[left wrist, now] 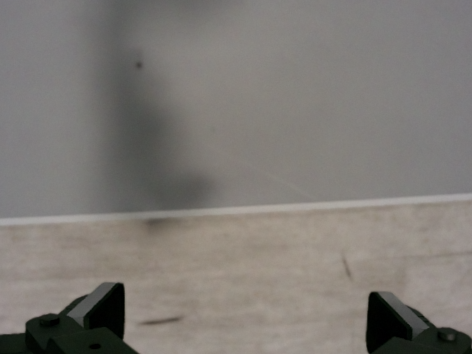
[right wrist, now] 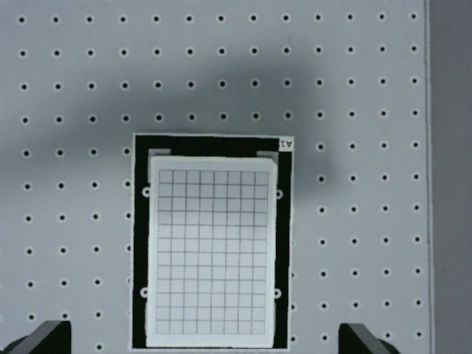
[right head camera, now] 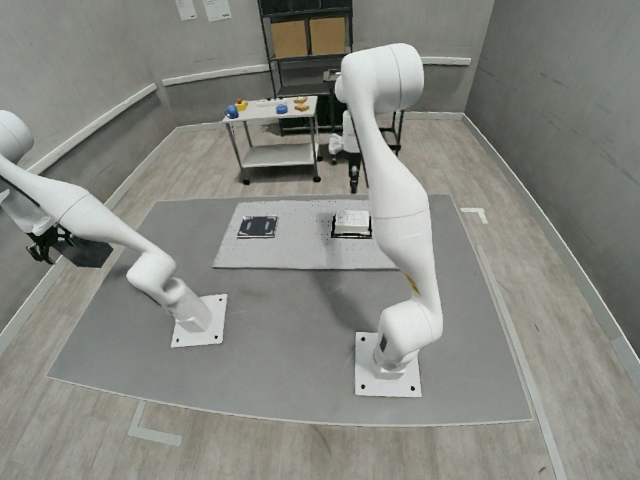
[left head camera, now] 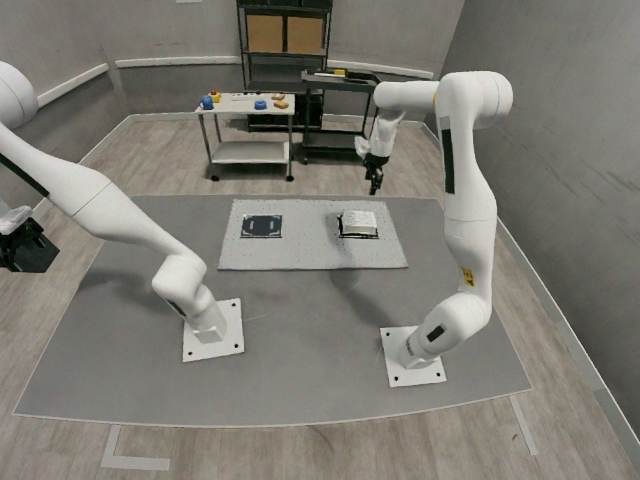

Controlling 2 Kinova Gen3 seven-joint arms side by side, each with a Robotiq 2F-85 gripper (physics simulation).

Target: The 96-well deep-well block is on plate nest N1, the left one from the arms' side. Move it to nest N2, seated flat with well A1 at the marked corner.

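Seen in the pictures: left gripper, fingertip midpoint: [left wrist: 245, 315] [right head camera: 63, 254] [left head camera: 31, 258]; right gripper, fingertip midpoint: [right wrist: 206, 351] [right head camera: 353, 184] [left head camera: 369, 187]; left arm's base at its link origin: [right head camera: 199, 319] [left head camera: 213, 328]; right arm's base at its link origin: [right head camera: 386, 362] [left head camera: 412, 354].
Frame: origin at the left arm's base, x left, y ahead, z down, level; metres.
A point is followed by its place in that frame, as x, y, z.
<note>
The white deep-well block [left head camera: 360, 221] @[-0.577, 0.296, -0.066] [right head camera: 352, 220] @[-0.579, 0.298, -0.067] [right wrist: 212, 250] @[-0.579, 0.313, -0.066] sits on the right nest N2 [left head camera: 358, 237] @[-0.563, 0.254, -0.020] [right wrist: 140, 240] @[-0.567, 0.260, -0.025] and looks level. In the right wrist view its cut corner is at the upper right, beside the nest's A1 label [right wrist: 286, 144] @[-0.519, 0.382, -0.025]; whether its base is fully down is hidden. The left nest N1 [left head camera: 262, 225] @[-0.199, 0.382, -0.025] [right head camera: 257, 226] @[-0.195, 0.381, -0.025] is dark and bare. My right gripper [left head camera: 374, 187] @[-0.583, 0.310, -0.225] [right head camera: 354, 186] @[-0.583, 0.310, -0.225] [right wrist: 205, 336] @[-0.583, 0.310, -0.225] is open, high above the block and apart from it. My left gripper [right head camera: 49, 249] [left wrist: 245, 315] @[0.493, 0.200, -0.208] is open and empty, out beyond the table's left edge.
Both nests stand on a pale perforated board [left head camera: 305, 258] @[-0.335, 0.199, -0.013] [right head camera: 299, 258] @[-0.359, 0.193, -0.013] on the grey table [left head camera: 289, 372] @[-0.206, -0.173, 0.000] [right head camera: 289, 372] @[-0.300, -0.199, 0.000]. Behind the table are a white cart [left head camera: 250, 152] with small objects, a dark cart [left head camera: 336, 140] and a shelf unit with boxes.
</note>
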